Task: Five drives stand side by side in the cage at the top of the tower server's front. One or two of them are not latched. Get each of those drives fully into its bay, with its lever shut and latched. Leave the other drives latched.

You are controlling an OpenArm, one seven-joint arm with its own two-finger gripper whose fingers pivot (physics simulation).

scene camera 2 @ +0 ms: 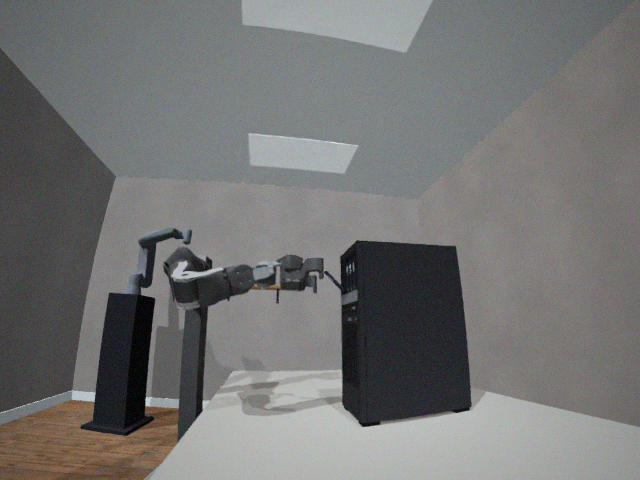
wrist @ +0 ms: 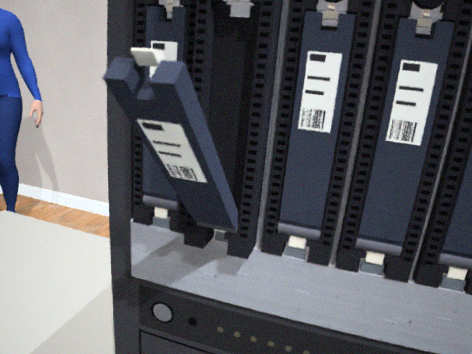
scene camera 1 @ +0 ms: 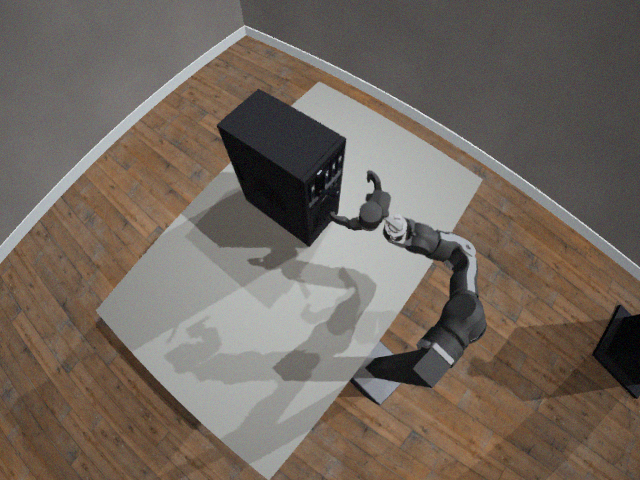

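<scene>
The black tower server (scene camera 1: 279,134) (scene camera 2: 413,330) (wrist: 119,210) stands on the table. In the wrist view, the second drive from the left has its blue lever (wrist: 200,195) swung out, tilted toward the camera and hinged at the bottom. This lever (scene camera 2: 333,280) also sticks out in scene camera 2. How deep that drive sits I cannot tell. The first (wrist: 155,170), third (wrist: 312,165) and fourth (wrist: 400,175) drives have upright levers lying flat in their bays; the fifth (wrist: 457,215) is cut off by the frame edge. My gripper (scene camera 1: 351,195) (scene camera 2: 318,277) is wide open and empty, in front of the server's face.
The pale table (scene camera 1: 330,268) (scene camera 2: 413,449) (wrist: 50,280) carries the server. A grey arm (scene camera 2: 147,258) stands on a black pedestal (scene camera 2: 121,361) behind my arm. The cage's grey ledge (wrist: 300,295) lies under the drives. A person in blue (wrist: 12,100) stands beyond the table.
</scene>
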